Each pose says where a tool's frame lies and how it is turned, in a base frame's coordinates. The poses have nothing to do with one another.
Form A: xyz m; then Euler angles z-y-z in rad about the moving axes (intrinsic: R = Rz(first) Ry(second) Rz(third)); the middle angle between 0 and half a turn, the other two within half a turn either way.
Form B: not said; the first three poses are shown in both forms.
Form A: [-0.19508 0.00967 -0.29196 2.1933 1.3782 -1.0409]
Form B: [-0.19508 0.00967 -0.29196 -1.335 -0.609 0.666]
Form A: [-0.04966 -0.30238 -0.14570 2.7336 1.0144 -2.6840]
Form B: [-0.04966 -0.30238 -0.14570 -0.568 -0.894 -0.228]
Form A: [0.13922 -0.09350 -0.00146 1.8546 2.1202 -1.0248]
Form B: [0.13922 -0.09350 -0.00146 -2.139 -0.241 0.395]
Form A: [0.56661 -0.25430 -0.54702 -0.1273 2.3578 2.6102]
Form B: [0.56661 -0.25430 -0.54702 3.016 0.776 -0.353]
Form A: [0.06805 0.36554 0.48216 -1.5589 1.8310 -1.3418]
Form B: [0.06805 0.36554 0.48216 1.831 0.011 -2.916]
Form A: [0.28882 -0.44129 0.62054 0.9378 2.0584 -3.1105]
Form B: [0.28882 -0.44129 0.62054 -2.153 0.550 -1.209]
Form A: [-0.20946 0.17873 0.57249 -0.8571 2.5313 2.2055]
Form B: [-0.20946 0.17873 0.57249 2.655 0.385 0.018]
